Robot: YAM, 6 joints.
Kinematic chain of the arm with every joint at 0, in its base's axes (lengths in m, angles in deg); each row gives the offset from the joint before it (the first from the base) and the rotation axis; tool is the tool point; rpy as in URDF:
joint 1: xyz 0 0 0.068 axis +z
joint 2: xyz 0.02 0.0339 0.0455 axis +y
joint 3: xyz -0.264 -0.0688 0 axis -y
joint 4: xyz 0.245 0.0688 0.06 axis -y
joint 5: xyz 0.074 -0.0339 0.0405 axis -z
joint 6: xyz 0.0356 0 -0.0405 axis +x
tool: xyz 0 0 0 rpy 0 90 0
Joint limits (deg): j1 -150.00..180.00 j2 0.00..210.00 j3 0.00..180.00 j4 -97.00..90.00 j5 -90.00..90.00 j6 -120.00..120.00
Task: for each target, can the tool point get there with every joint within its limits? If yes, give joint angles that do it. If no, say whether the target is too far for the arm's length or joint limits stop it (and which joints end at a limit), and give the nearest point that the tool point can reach.
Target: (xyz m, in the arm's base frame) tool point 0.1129 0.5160 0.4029
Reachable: yes | joints 80.10 128.36 126.98 17.58 39.25 -90.03
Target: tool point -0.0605 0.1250 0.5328
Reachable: yes | joints -66.07 22.38 68.33 66.59 7.40 99.06
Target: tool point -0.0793 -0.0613 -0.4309
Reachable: no: joint limits stop it (at a limit: joint 2) | nearest point -0.0998 -0.0771 -0.3590 | short by 0.076 m
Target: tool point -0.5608 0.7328 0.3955
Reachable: no: too far | nearest point -0.3752 0.4903 0.3001 | short by 0.320 m
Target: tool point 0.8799 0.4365 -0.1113
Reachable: no: too far | nearest point 0.5639 0.2797 -0.0289 | short by 0.362 m
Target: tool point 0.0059 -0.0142 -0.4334
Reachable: no: joint limits stop it (at a limit: joint 2) | nearest point 0.0274 -0.0659 -0.3339 | short by 0.114 m
